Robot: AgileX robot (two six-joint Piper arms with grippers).
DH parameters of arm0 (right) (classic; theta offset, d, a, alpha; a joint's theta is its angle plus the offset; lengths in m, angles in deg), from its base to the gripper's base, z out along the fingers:
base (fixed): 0 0 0 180
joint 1: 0 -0.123 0 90
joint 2: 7.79 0 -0.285 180
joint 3: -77.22 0 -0.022 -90
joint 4: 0 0.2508 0 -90
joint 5: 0 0 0.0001 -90
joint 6: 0 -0.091 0 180
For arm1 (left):
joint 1: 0 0.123 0 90
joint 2: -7.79 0 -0.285 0
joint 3: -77.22 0 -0.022 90
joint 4: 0 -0.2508 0 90
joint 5: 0 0 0.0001 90
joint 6: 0 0.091 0 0
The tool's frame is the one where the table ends.
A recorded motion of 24 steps. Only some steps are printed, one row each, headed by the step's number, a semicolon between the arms.
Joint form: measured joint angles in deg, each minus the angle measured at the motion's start. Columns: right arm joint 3, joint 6, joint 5, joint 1, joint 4, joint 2; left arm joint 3, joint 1, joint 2, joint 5, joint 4, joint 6.
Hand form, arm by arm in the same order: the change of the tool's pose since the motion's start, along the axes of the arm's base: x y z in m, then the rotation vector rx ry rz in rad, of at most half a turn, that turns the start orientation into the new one. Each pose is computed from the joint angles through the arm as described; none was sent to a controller.
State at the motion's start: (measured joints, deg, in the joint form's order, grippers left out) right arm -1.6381 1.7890 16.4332 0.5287 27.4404 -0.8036; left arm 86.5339 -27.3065 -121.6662 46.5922 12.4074 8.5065
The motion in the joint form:
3: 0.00 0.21 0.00 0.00 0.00 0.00; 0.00 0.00 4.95 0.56 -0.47 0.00
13: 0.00 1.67 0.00 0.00 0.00 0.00; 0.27 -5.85 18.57 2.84 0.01 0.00
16: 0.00 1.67 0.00 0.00 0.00 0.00; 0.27 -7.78 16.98 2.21 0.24 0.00
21: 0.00 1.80 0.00 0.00 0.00 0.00; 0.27 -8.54 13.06 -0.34 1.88 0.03
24: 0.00 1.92 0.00 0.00 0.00 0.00; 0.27 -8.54 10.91 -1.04 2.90 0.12
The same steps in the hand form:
3: 0.0000 0.0000 0.0000 -0.0036 -0.0004 0.0007; -0.0040 0.0025 0.0367 -0.0296 -0.0712 -0.0056
13: 0.0000 0.0000 0.0000 -0.0284 -0.0035 0.0053; -0.0522 -0.0192 0.1350 -0.1447 -0.2404 -0.1114
16: 0.0000 0.0000 0.0000 -0.0284 -0.0035 0.0053; -0.0560 -0.0330 0.1244 -0.1425 -0.2219 -0.1413
21: 0.0000 0.0000 0.0000 -0.0307 -0.0038 0.0057; -0.0493 -0.0459 0.0987 -0.1501 -0.1879 -0.1345
24: 0.0000 0.0000 0.0000 -0.0327 -0.0041 0.0061; -0.0454 -0.0499 0.0838 -0.1488 -0.1588 -0.1254

